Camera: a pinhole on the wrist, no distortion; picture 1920 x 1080 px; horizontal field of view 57.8 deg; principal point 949.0 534.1 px. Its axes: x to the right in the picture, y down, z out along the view. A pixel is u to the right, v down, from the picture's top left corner.
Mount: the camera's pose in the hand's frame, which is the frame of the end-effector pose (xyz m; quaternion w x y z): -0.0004 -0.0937 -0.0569 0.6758 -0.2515 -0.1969 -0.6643
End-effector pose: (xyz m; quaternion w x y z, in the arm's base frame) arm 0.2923 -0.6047 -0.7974 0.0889 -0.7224 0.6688 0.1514
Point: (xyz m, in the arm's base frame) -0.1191 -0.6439 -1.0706
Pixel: 404.4 758.0
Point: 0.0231 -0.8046 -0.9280
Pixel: outside the picture
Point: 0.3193 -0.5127 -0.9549
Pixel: 1778.8 124.2
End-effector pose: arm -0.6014 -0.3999 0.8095 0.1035 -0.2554 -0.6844 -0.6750
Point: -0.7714 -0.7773 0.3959
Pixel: behind the camera
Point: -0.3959 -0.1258 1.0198
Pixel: 665.3 377.7
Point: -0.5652 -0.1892 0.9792
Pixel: 752.9 886.8
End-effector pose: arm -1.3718 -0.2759 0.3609 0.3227 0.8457 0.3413 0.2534
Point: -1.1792 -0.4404 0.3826
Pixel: 519.6 462.7
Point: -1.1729 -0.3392 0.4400
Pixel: 259.9 1020.7
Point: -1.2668 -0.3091 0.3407
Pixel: 775.5 747.2
